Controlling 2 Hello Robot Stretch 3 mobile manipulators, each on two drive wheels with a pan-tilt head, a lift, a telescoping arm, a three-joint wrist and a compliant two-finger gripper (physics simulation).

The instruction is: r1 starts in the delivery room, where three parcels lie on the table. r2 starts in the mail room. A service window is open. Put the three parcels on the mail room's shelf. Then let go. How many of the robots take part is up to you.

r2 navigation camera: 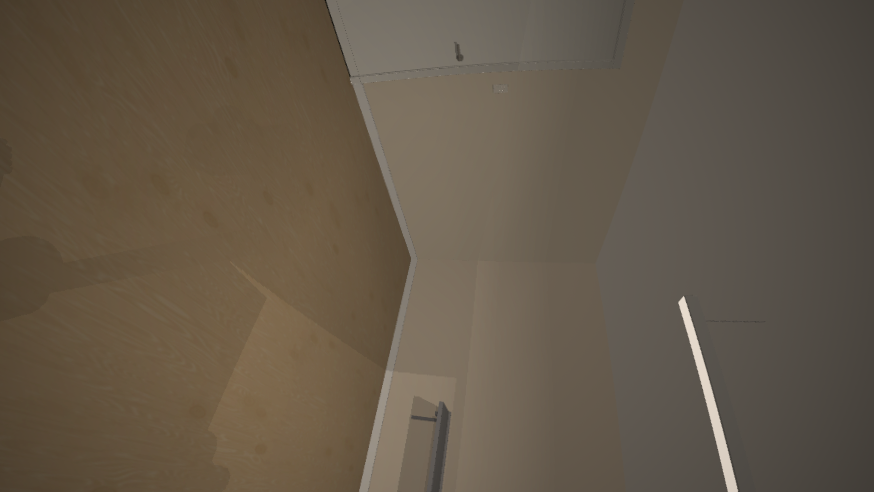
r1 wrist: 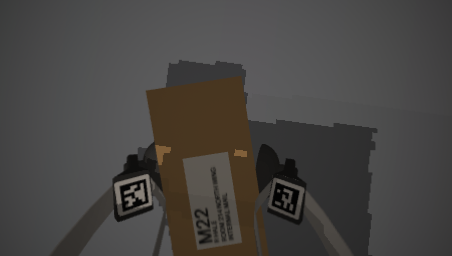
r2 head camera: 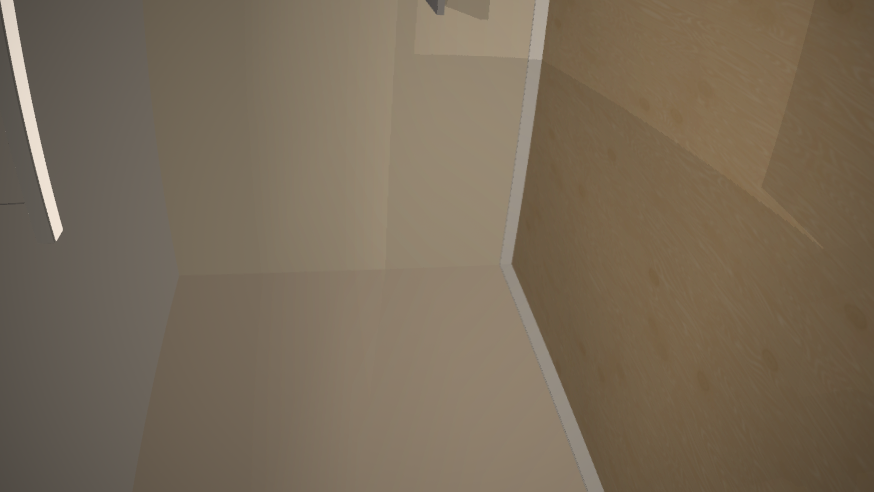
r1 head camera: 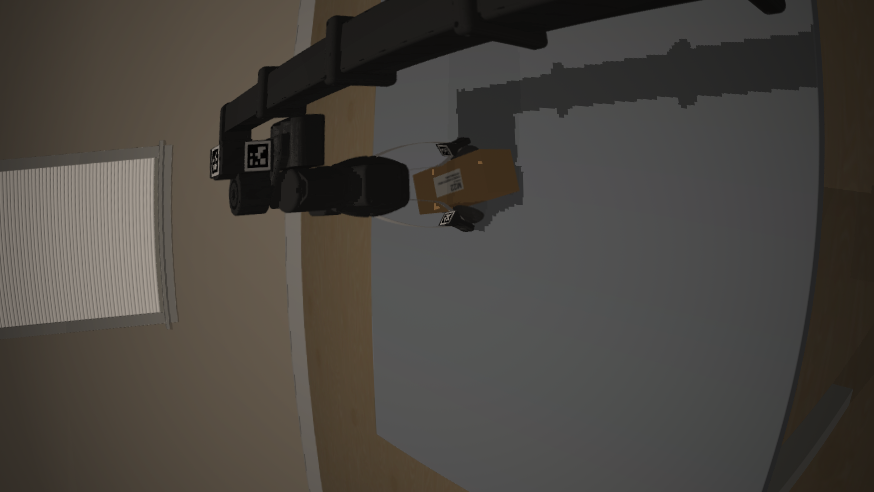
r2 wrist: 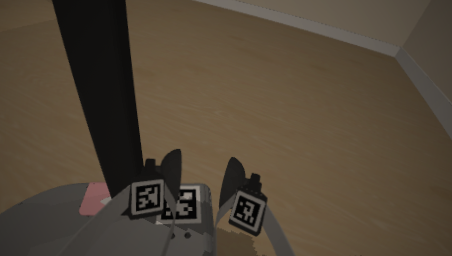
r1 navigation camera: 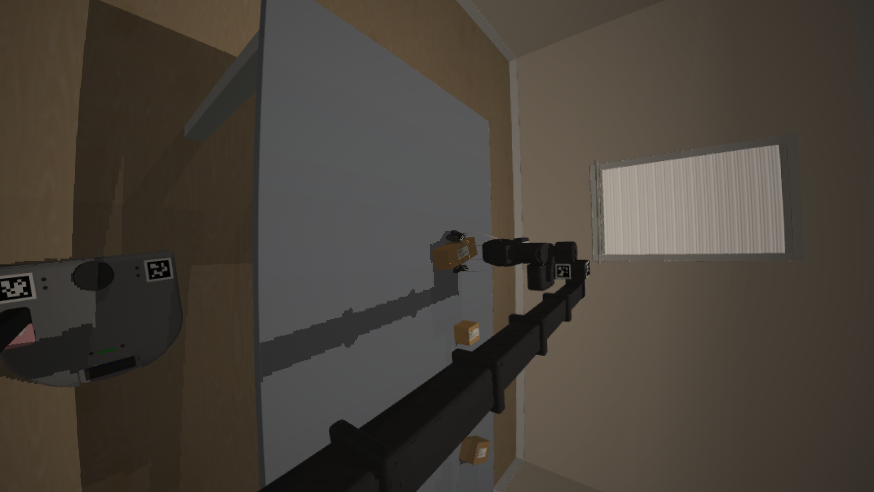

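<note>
A brown parcel marked M22 is at the grey table; whether it touches the top is unclear. The r1 gripper is shut on it, one finger against each long side. Two smaller parcels stand on the table in the r1 navigation view: one parcel near the arm, another parcel farther along. The r2 gripper is open, with nothing between its fingers, over its own base. A grey wall shelf shows partly.
A framed window with a white pleated blind is in the wall beyond the table. The r1 arm reaches across the table from its base. In r2's room, a door and a corner with skirting show.
</note>
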